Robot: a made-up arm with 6 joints. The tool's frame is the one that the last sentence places. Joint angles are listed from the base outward.
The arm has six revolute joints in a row. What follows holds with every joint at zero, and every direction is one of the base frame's.
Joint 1 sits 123 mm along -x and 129 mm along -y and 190 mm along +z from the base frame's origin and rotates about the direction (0.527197, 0.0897, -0.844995), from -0.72 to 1.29 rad.
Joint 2 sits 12 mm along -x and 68 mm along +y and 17 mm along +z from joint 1 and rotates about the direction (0.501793, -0.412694, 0.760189), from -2.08 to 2.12 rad.
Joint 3 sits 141 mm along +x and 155 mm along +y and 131 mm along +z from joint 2 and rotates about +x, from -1.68 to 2.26 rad.
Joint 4 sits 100 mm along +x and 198 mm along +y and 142 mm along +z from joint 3 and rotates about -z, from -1.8 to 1.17 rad.
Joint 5 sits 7 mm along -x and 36 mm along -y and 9 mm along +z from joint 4 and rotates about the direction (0.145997, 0.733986, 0.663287), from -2.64 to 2.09 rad.
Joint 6 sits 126 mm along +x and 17 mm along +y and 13 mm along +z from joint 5 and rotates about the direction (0.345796, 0.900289, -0.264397), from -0.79 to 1.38 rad.
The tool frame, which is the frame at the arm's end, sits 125 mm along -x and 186 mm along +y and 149 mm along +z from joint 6; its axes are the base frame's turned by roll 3.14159, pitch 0 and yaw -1.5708 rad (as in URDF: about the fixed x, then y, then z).
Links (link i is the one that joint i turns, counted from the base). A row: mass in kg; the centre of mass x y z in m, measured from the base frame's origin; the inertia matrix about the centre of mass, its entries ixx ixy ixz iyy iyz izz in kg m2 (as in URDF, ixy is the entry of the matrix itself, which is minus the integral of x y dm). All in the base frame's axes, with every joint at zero. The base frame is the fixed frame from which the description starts. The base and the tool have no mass.
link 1: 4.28; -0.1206 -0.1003 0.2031; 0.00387 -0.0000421 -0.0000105 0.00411 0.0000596 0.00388
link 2: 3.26; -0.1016 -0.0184 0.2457; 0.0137 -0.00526 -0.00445 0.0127 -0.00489 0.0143
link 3: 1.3; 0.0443 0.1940 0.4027; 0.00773 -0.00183 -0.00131 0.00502 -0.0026 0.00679
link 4: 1.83; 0.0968 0.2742 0.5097; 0.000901 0 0 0.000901 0 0.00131
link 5: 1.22; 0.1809 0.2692 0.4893; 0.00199 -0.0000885 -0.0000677 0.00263 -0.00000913 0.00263
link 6: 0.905; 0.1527 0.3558 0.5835; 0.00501 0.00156 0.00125 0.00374 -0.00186 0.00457
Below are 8 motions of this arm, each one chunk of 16 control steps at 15 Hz.
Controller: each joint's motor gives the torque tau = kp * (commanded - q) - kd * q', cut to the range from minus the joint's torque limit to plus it. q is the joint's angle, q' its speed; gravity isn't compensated. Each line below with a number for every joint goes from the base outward.
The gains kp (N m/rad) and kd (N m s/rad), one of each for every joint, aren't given. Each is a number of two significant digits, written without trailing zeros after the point. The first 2 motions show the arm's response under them.
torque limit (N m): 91 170 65 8.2 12 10
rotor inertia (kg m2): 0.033 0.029 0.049 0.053 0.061 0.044
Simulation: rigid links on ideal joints. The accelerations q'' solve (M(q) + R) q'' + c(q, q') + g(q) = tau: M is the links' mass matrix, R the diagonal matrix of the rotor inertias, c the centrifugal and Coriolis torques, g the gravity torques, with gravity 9.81 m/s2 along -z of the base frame. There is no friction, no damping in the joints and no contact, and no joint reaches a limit. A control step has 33 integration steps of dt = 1/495 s. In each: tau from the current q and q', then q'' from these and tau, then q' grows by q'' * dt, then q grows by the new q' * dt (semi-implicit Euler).
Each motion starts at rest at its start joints. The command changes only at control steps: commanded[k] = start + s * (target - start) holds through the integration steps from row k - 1 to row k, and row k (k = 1, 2, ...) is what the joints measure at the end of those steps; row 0 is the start. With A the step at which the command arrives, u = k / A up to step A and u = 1 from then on. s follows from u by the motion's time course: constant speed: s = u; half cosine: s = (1 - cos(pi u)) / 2; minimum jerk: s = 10 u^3 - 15 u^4 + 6 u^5; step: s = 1 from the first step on.
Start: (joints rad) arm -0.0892 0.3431 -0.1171 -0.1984 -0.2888 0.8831
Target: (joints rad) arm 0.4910 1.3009 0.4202 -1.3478 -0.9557 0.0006
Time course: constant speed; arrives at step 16
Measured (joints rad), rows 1 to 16:
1: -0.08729 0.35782 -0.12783 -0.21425 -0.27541 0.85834
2: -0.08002 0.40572 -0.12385 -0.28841 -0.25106 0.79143
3: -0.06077 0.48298 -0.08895 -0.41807 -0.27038 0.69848
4: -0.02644 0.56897 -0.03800 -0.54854 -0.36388 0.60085
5: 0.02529 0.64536 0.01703 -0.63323 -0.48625 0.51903
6: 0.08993 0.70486 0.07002 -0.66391 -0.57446 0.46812
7: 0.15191 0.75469 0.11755 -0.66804 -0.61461 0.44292
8: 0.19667 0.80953 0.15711 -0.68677 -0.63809 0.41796
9: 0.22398 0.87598 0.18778 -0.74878 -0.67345 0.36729
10: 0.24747 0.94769 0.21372 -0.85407 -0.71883 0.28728
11: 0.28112 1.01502 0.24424 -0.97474 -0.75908 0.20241
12: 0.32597 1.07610 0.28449 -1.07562 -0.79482 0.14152
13: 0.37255 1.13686 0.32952 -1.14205 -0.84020 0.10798
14: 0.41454 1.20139 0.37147 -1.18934 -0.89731 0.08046
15: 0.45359 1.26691 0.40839 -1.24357 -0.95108 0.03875
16: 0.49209 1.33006 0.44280 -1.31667 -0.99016 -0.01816
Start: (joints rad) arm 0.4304 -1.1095 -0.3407 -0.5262 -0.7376 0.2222
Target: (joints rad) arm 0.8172 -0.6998 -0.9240 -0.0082 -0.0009 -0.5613
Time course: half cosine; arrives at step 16
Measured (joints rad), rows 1 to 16:
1: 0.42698 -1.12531 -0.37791 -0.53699 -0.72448 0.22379
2: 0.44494 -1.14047 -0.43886 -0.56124 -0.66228 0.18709
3: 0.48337 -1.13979 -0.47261 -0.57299 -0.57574 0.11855
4: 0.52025 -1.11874 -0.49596 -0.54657 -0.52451 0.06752
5: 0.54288 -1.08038 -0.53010 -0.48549 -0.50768 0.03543
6: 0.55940 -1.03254 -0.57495 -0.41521 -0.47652 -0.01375
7: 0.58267 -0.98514 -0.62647 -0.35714 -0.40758 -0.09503
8: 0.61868 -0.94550 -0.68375 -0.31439 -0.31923 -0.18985
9: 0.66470 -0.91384 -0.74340 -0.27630 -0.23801 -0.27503
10: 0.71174 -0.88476 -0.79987 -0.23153 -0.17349 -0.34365
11: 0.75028 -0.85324 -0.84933 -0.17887 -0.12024 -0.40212
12: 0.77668 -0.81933 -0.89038 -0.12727 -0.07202 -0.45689
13: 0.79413 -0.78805 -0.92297 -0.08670 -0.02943 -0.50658
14: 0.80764 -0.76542 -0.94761 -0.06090 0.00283 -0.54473
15: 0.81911 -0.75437 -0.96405 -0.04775 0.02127 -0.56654
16: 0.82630 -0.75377 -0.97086 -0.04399 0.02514 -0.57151
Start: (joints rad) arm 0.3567 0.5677 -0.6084 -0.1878 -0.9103 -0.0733
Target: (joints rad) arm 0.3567 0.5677 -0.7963 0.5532 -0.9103 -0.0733
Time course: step
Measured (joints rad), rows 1 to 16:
1: 0.36722 0.57859 -0.77839 0.08473 -0.90037 -0.03632
2: 0.30682 0.51319 -0.88185 0.56972 -0.87807 -0.08676
3: 0.26792 0.49573 -0.92641 0.81275 -0.88326 -0.20819
4: 0.26274 0.52295 -0.89751 0.76817 -0.92564 -0.25458
5: 0.28380 0.55593 -0.84772 0.61229 -0.94499 -0.17168
6: 0.31009 0.56491 -0.82302 0.50445 -0.91818 -0.05641
7: 0.32632 0.55051 -0.82986 0.49169 -0.87948 -0.02570
8: 0.32924 0.53083 -0.85140 0.53103 -0.86427 -0.09333
9: 0.32161 0.52126 -0.86768 0.56447 -0.87604 -0.17837
10: 0.30988 0.52549 -0.86917 0.57309 -0.89513 -0.20190
11: 0.30041 0.53707 -0.86026 0.56805 -0.90497 -0.15861
12: 0.29642 0.54669 -0.85100 0.56300 -0.90509 -0.10325
13: 0.29828 0.54892 -0.84768 0.56330 -0.90266 -0.08528
14: 0.30394 0.54419 -0.85057 0.56602 -0.90055 -0.10759
15: 0.31010 0.53705 -0.85580 0.56595 -0.89681 -0.13960
16: 0.31407 0.53249 -0.85882 0.56165 -0.89122 -0.15375

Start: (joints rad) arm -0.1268 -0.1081 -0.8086 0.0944 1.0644 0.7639
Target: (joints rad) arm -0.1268 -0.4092 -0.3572 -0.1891 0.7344 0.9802
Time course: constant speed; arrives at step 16
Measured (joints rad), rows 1 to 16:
1: -0.15849 -0.14773 -0.80206 0.08280 1.05374 0.76981
2: -0.19634 -0.19232 -0.82435 0.03523 1.05551 0.81377
3: -0.21368 -0.22109 -0.81874 -0.03966 1.08611 0.88629
4: -0.20764 -0.23298 -0.78088 -0.10228 1.09956 0.93145
5: -0.19404 -0.24057 -0.73223 -0.12479 1.05735 0.91659
6: -0.18337 -0.25383 -0.69111 -0.10706 0.97956 0.87278
7: -0.17641 -0.27438 -0.66145 -0.07563 0.92038 0.85691
8: -0.17213 -0.29889 -0.63842 -0.06290 0.90836 0.88873
9: -0.17116 -0.32349 -0.61751 -0.08119 0.92250 0.94174
10: -0.17441 -0.34530 -0.59575 -0.12160 0.92712 0.98001
11: -0.18054 -0.36277 -0.57018 -0.16593 0.90923 0.99000
12: -0.18607 -0.37672 -0.53983 -0.19930 0.87904 0.98279
13: -0.18817 -0.39036 -0.50722 -0.21799 0.85026 0.97721
14: -0.18640 -0.40708 -0.47621 -0.22738 0.82759 0.98471
15: -0.18208 -0.42789 -0.44865 -0.23466 0.80843 1.00527
16: -0.17707 -0.45092 -0.42328 -0.24402 0.78961 1.03139

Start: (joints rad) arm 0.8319 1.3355 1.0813 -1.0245 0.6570 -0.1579
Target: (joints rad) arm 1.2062 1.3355 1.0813 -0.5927 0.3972 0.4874
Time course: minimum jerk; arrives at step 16
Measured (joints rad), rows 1 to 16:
1: 0.83884 1.35021 1.10853 -1.02952 0.67476 -0.17032
2: 0.86030 1.35917 1.13647 -1.05409 0.69904 -0.18864
3: 0.87064 1.35837 1.13374 -1.07524 0.69648 -0.18315
4: 0.88504 1.35433 1.11968 -1.06107 0.66992 -0.14355
5: 0.91515 1.35377 1.11706 -1.01065 0.63657 -0.07929
6: 0.95614 1.35531 1.12407 -0.94858 0.60505 -0.00734
7: 0.99998 1.35595 1.12910 -0.89371 0.57338 0.06157
8: 1.04417 1.35567 1.12898 -0.84668 0.53919 0.12867
9: 1.08844 1.35557 1.12821 -0.80024 0.50400 0.19910
10: 1.13052 1.35570 1.12960 -0.75097 0.47006 0.27101
11: 1.16687 1.35547 1.13182 -0.70137 0.43864 0.33569
12: 1.19499 1.35473 1.13318 -0.65670 0.41167 0.38544
13: 1.21429 1.35386 1.13381 -0.62215 0.39208 0.41818
14: 1.22535 1.35323 1.13426 -0.60099 0.38155 0.43567
15: 1.22951 1.35290 1.13440 -0.59341 0.37919 0.44085
16: 1.22941 1.35267 1.13389 -0.59592 0.38209 0.43793

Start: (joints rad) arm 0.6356 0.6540 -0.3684 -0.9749 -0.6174 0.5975
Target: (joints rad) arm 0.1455 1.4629 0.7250 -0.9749 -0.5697 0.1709
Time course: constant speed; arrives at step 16
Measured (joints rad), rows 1 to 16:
1: 0.60985 0.65728 -0.33677 -0.95168 -0.59428 0.56353
2: 0.56374 0.69933 -0.28516 -0.92179 -0.54993 0.50417
3: 0.50303 0.77738 -0.21015 -0.92778 -0.53103 0.45624
4: 0.44533 0.86682 -0.12936 -0.97704 -0.55524 0.42220
5: 0.41188 0.94025 -0.04970 -1.03613 -0.58558 0.38715
6: 0.40428 0.98712 0.03251 -1.05693 -0.59366 0.35382
7: 0.39889 1.02115 0.11412 -1.01856 -0.59311 0.33553
8: 0.37501 1.06410 0.18765 -0.95092 -0.60126 0.32968
9: 0.33693 1.12157 0.25225 -0.90980 -0.60808 0.31687
10: 0.30246 1.18140 0.31620 -0.92229 -0.59773 0.28409
11: 0.27650 1.23469 0.38727 -0.96493 -0.57805 0.24185
12: 0.25152 1.28542 0.46162 -0.99704 -0.56962 0.20903
13: 0.22495 1.33757 0.53361 -1.00138 -0.57583 0.18984
14: 0.19823 1.38922 0.60475 -0.98725 -0.58354 0.17474
15: 0.17090 1.43936 0.67646 -0.97119 -0.58416 0.15496
16: 0.14273 1.48916 0.74695 -0.96389 -0.57929 0.12957

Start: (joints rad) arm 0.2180 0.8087 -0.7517 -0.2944 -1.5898 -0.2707
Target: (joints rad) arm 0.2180 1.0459 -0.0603 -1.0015 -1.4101 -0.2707
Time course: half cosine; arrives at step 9
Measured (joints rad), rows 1 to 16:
1: 0.19648 0.80034 -0.76160 -0.29464 -1.59117 -0.28460
2: 0.15753 0.79821 -0.75154 -0.32821 -1.57302 -0.32463
3: 0.13508 0.82734 -0.67496 -0.42405 -1.52449 -0.35998
4: 0.14227 0.88507 -0.53563 -0.56629 -1.47245 -0.35019
5: 0.16789 0.95009 -0.37404 -0.71212 -1.45012 -0.29605
6: 0.19047 1.00442 -0.22968 -0.82653 -1.45894 -0.24008
7: 0.19851 1.04196 -0.12606 -0.90354 -1.46932 -0.22071
8: 0.19623 1.06155 -0.07087 -0.95405 -1.45778 -0.23848
9: 0.19197 1.06338 -0.06112 -0.98312 -1.43172 -0.26637
10: 0.18568 1.05233 -0.07726 -0.99186 -1.41144 -0.28809
11: 0.17901 1.04043 -0.09316 -0.98958 -1.40298 -0.30626
12: 0.17774 1.03757 -0.09675 -0.98592 -1.40291 -0.31796
13: 0.18110 1.04241 -0.08963 -0.98274 -1.40948 -0.31339
14: 0.18503 1.04840 -0.08075 -0.97879 -1.41994 -0.29438
15: 0.18662 1.05098 -0.07682 -0.97486 -1.42771 -0.27757
16: 0.18572 1.04985 -0.07855 -0.97335 -1.42731 -0.27684

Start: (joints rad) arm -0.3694 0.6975 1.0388 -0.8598 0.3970 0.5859
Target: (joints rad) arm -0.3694 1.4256 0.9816 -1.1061 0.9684 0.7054
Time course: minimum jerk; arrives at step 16
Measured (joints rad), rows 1 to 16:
1: -0.39719 0.68841 1.06222 -0.85740 0.40759 0.55971
2: -0.41283 0.68865 1.05413 -0.83272 0.41915 0.51319
3: -0.41674 0.71607 1.04045 -0.81452 0.43646 0.51281
4: -0.41362 0.75967 1.03841 -0.82488 0.47203 0.55140
5: -0.40589 0.81818 1.03934 -0.85362 0.52189 0.58428
6: -0.40077 0.89198 1.03635 -0.89247 0.58192 0.59042
7: -0.39961 0.97557 1.02769 -0.94165 0.65513 0.58429
8: -0.39854 1.06346 1.01674 -0.99780 0.74033 0.59027
9: -0.39413 1.15144 1.00806 -1.05335 0.82668 0.61472
10: -0.38725 1.23456 1.00334 -1.10320 0.90208 0.64397
11: -0.38136 1.30700 1.00082 -1.14609 0.96176 0.66264
12: -0.37812 1.36395 0.99863 -1.18067 1.00685 0.66849
13: -0.37684 1.40339 0.99678 -1.20424 1.03831 0.66979
14: -0.37661 1.42585 0.99559 -1.21528 1.05548 0.67333
15: -0.37722 1.43393 0.99470 -1.21484 1.05891 0.67872
16: -0.37877 1.43297 0.99382 -1.20556 1.05267 0.68216

